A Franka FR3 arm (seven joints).
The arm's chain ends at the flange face. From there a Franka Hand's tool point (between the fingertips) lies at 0.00 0.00 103.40 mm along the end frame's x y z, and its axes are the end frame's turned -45 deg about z.
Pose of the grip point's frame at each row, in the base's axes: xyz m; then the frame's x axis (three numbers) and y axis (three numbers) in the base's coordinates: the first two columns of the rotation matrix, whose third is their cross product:
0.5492, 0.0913, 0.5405, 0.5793, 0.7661, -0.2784, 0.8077, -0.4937, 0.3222
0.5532, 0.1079, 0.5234, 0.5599, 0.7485, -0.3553, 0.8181, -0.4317, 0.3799
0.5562, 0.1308, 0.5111, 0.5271, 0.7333, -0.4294, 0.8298, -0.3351, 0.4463
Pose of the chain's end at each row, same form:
0.5379, 0.1339, 0.6341, 0.9808, 0.1926, 0.0310, 0.1615, -0.8908, 0.4247
0.5397, 0.1599, 0.6117, 0.9744, 0.2240, 0.0174, 0.1826, -0.8345, 0.5199
0.5372, 0.1920, 0.5923, 0.9595, 0.2816, 0.0120, 0.2140, -0.7555, 0.6192

